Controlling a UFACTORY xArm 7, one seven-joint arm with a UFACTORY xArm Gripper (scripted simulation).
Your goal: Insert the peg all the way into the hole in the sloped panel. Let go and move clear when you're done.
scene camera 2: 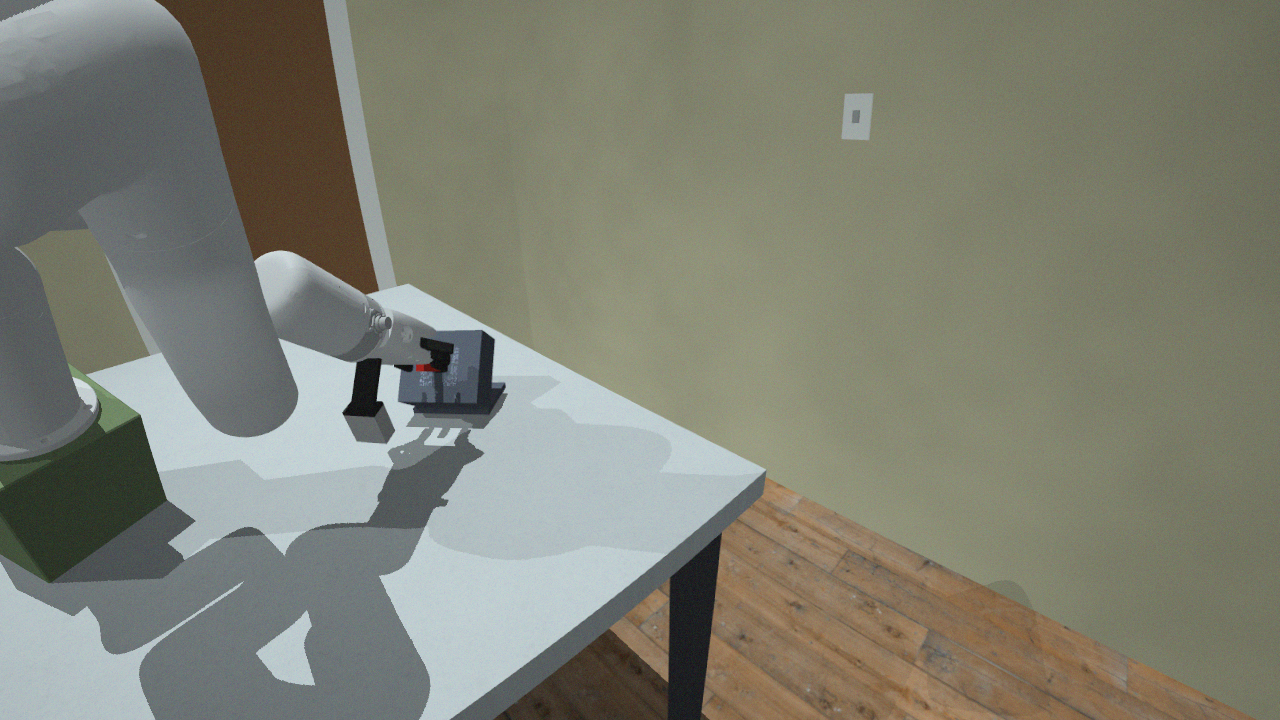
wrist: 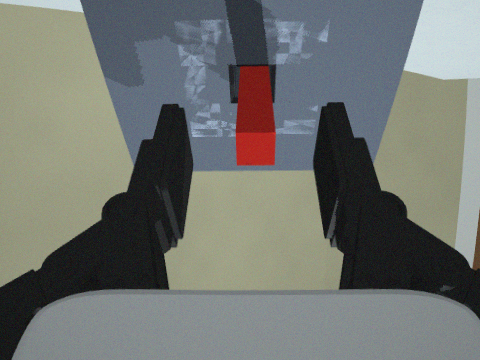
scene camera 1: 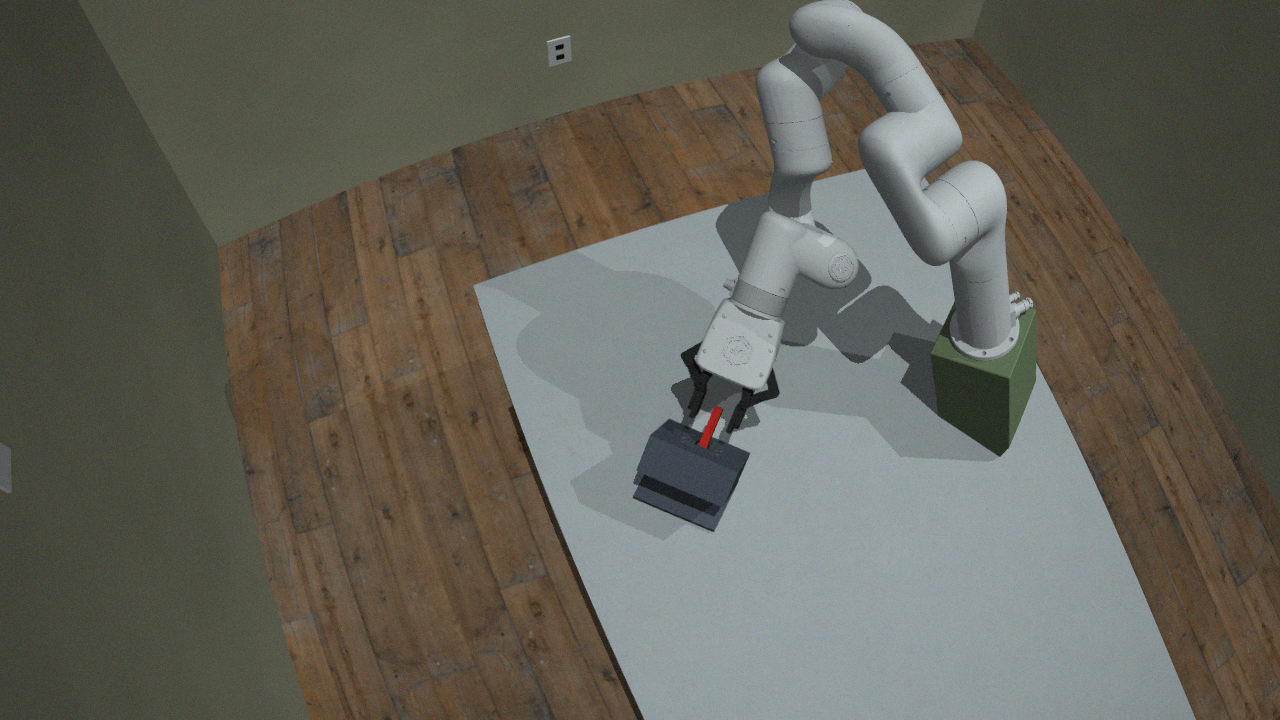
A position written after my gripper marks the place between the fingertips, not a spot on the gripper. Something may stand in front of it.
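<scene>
There is my gripper (scene camera 1: 711, 423), which I can also find in scene camera 2 (scene camera 2: 428, 361) and in the wrist view (wrist: 252, 133). A red peg (wrist: 255, 128) is in sight too.
</scene>
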